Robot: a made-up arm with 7 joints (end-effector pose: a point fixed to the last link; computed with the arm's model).
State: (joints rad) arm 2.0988 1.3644 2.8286 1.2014 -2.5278 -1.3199 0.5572
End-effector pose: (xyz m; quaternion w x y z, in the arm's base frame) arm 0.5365 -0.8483 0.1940 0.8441 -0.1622 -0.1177 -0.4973
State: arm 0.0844 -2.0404 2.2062 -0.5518 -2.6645 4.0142 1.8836
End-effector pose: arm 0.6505 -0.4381 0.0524 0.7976 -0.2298 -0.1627 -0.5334
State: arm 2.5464 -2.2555 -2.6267 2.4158 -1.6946 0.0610 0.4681
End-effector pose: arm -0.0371 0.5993 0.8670 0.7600 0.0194 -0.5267 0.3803
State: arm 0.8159 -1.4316 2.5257 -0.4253 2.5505 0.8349 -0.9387
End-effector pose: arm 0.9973 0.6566 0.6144 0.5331 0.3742 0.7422 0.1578
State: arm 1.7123 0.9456 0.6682 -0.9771 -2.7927 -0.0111 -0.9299
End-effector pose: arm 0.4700 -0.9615 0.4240 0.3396 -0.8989 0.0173 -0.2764
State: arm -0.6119 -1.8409 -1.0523 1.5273 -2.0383 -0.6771 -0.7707
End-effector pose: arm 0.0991 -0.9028 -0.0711 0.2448 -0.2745 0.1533 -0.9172
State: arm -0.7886 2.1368 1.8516 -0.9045 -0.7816 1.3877 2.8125
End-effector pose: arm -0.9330 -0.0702 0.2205 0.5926 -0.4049 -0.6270 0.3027
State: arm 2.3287 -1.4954 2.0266 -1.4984 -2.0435 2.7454 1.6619
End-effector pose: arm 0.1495 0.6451 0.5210 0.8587 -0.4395 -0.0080 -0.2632
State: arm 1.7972 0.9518 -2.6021 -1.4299 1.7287 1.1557 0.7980
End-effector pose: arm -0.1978 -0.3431 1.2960 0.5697 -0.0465 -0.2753 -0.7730
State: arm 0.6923 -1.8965 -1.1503 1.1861 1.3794 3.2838 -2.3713
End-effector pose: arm 0.6139 -0.1060 0.1168 0.9600 -0.0219 0.2441 0.1353
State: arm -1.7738 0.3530 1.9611 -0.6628 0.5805 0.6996 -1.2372
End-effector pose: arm -0.4170 0.1848 1.5304 0.2777 -0.0721 0.3823 0.8784
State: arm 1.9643 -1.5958 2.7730 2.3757 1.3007 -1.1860 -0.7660
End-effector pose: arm 0.1646 -0.0194 0.8500 0.3164 -0.7971 -0.3744 -0.3526
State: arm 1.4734 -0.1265 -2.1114 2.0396 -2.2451 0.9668 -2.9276
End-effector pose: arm 0.7844 -0.1630 0.7160 0.0652 0.3673 -0.5828 0.7220
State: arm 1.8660 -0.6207 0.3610 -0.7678 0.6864 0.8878 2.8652
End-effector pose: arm 0.2953 0.3312 1.4877 0.2747 -0.2056 0.0267 0.9389
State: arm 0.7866 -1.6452 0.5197 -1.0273 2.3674 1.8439 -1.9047
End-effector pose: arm 0.8135 0.5255 0.7363 0.5478 -0.4345 0.2628 -0.6649
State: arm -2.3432 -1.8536 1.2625 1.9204 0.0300 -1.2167 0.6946
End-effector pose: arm 0.2518 -0.3172 0.2064 0.6528 -0.5712 -0.1505 0.4743
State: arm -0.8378 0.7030 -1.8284 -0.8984 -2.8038 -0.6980 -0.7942
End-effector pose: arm 0.2119 0.4910 1.2565 0.2188 0.7174 0.6614 0.0045
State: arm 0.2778 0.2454 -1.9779 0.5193 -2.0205 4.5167 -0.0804
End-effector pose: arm -0.2348 -0.2180 1.4745 0.1598 0.2356 0.9157 0.2837
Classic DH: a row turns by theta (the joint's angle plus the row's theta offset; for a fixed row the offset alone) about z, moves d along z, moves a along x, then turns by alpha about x. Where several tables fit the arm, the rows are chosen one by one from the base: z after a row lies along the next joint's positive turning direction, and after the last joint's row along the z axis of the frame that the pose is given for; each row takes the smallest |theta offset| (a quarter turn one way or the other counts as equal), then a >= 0, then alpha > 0; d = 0 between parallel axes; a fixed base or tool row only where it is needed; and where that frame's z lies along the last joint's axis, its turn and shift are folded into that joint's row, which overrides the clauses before.
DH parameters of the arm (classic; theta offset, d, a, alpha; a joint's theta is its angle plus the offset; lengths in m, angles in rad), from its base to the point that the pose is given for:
joint 1: 0 0.479 0 1.5708
joint 2: 0 0.089 0 -1.5708
joint 3: 0 0.468 0.021 -1.5708
joint 4: 0 0.067 -0.029 1.5708
joint 5: 0 0.57 0 1.5708
joint 6: 1.5708 0.159 0.17 1.5708
joint 7: 0 0.023 0 0

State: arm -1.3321 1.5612 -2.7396 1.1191 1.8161 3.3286 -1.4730
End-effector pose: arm -0.4799 0.4335 0.1300 0.3353 0.6977 0.4147 0.4783
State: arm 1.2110 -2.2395 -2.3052 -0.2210 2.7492 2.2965 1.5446
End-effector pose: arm 0.4888 0.5820 -0.1730 0.6468 -0.6858 0.3308 -0.0422
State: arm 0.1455 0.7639 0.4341 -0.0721 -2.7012 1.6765 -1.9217
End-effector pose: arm -0.8033 0.0687 1.1752 0.8309 0.1894 -0.3204 -0.4136
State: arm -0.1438 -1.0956 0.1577 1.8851 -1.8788 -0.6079 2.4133
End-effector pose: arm 0.7427 -0.0738 0.0305 0.7183 0.4472 -0.2354 0.4782
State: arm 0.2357 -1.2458 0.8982 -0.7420 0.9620 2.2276 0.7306
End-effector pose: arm 0.8448 -0.2188 0.8116 0.6890 0.3268 0.5379 -0.3593
